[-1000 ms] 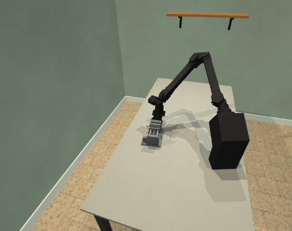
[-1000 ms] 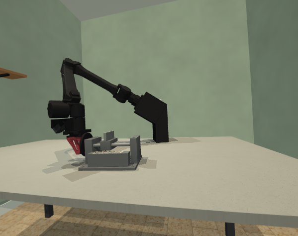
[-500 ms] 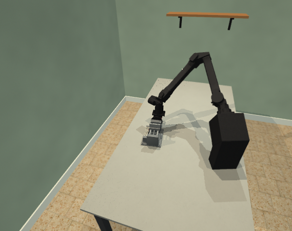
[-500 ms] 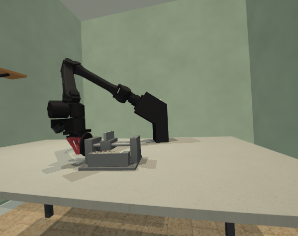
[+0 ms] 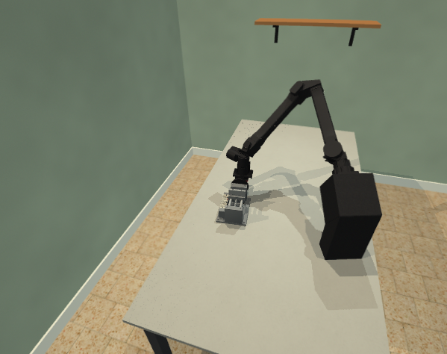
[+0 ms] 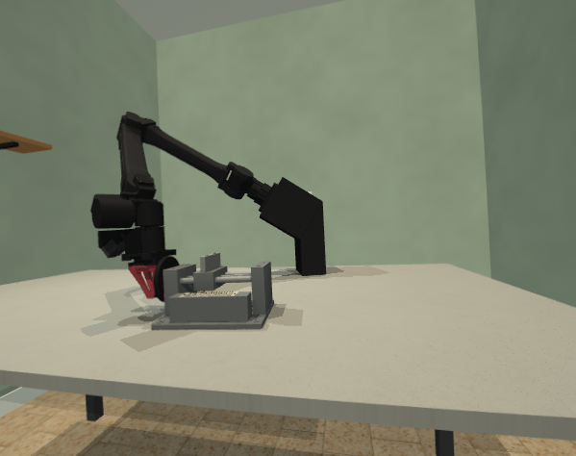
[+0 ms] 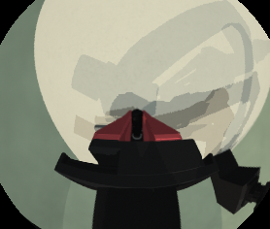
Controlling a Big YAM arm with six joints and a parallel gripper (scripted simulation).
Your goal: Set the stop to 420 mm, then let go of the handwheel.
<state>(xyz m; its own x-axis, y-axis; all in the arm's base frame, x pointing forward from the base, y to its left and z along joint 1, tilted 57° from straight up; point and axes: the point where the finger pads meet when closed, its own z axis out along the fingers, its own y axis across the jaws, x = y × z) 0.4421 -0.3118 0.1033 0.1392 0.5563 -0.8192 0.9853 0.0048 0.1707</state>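
My hand is 40 mm short of the sliding stop block, 130 mm to the right of it and 50 mm below it.
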